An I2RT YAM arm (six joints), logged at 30 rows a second.
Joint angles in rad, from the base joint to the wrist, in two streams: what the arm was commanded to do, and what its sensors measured. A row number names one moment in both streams.
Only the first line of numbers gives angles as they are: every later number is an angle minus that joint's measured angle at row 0.
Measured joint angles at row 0:
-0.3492 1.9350 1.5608 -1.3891 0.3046 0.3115
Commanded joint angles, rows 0 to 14:
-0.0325 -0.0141 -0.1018 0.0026 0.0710 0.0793
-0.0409 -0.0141 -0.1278 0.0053 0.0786 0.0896
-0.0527 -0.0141 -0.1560 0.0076 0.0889 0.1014
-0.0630 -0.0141 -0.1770 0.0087 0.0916 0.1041
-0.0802 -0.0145 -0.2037 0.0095 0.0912 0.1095
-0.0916 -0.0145 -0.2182 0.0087 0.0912 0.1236
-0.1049 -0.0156 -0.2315 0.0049 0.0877 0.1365
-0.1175 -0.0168 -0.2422 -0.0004 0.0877 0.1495
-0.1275 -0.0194 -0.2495 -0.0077 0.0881 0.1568
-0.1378 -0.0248 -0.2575 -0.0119 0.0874 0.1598
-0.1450 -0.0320 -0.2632 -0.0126 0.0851 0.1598
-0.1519 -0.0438 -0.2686 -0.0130 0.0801 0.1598
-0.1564 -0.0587 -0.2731 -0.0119 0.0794 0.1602
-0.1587 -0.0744 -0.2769 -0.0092 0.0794 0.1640
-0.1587 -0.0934 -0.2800 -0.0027 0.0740 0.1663
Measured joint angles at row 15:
-0.1488 -0.0168 -0.2727 -0.0084 0.0488 0.1297
